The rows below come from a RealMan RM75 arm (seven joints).
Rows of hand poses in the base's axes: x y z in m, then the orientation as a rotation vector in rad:
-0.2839 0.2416 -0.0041 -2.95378 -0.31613 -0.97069
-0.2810 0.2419 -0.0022 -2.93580 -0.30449 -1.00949
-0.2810 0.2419 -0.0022 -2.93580 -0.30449 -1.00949
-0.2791 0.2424 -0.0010 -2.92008 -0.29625 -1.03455
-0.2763 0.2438 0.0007 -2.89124 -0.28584 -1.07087
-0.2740 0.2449 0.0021 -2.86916 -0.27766 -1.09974
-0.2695 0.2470 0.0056 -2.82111 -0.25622 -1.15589
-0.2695 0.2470 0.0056 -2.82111 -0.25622 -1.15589
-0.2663 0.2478 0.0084 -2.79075 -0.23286 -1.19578
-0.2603 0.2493 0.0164 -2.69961 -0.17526 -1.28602
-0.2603 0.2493 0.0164 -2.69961 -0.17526 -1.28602
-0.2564 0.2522 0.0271 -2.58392 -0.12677 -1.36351
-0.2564 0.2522 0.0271 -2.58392 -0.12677 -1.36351
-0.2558 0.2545 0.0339 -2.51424 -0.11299 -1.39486
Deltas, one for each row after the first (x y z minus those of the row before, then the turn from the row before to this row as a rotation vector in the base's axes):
0.0029 0.0003 0.0019 0.01039 -0.02644 -0.00430
0.0000 0.0000 0.0000 0.00000 0.00000 0.00000
0.0019 0.0005 0.0012 0.01026 -0.01765 -0.00182
0.0028 0.0014 0.0017 0.01929 -0.02662 0.00027
0.0023 0.0011 0.0014 0.01417 -0.02127 -0.00024
0.0045 0.0021 0.0035 0.03268 -0.04261 -0.00222
0.0000 0.0000 0.0000 0.00000 0.00000 0.00000
0.0032 0.0008 0.0028 0.02173 -0.02983 -0.00823
0.0060 0.0015 0.0080 0.06663 -0.07332 -0.01451
0.0000 0.0000 0.0000 0.00000 0.00000 0.00000
0.0039 0.0029 0.0107 0.08382 -0.07472 0.00009
0.0000 0.0000 0.0000 0.00000 0.00000 0.00000
0.0006 0.0023 0.0068 0.04888 -0.03832 0.01162

